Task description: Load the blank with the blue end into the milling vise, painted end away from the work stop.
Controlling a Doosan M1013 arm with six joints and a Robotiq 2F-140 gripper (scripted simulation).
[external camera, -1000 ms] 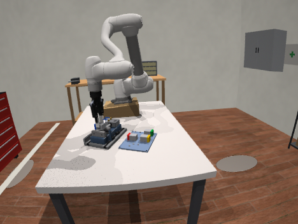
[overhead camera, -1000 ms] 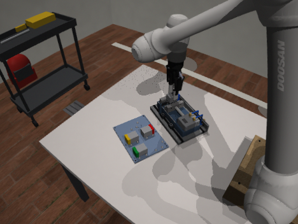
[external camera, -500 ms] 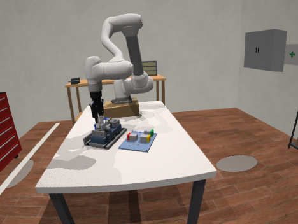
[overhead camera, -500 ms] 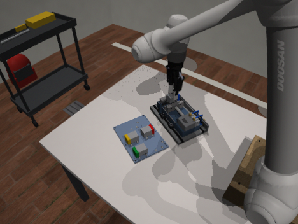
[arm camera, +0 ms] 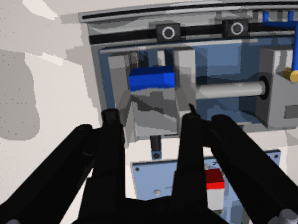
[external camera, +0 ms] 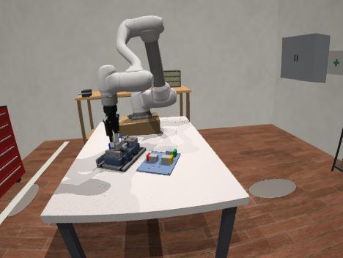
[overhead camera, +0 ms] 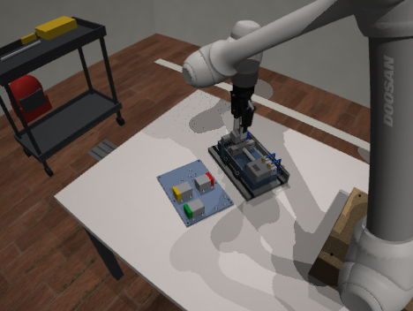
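Now: the blue-ended blank 3 cm below my hand. The rest, counted from my hand: vise 6 cm behind, 3 cm to the left, 11 cm below; then red-ended blank 1 cm behind, 21 cm to the left, 12 cm below; then infeed plate 25 cm to the left, 14 cm below.
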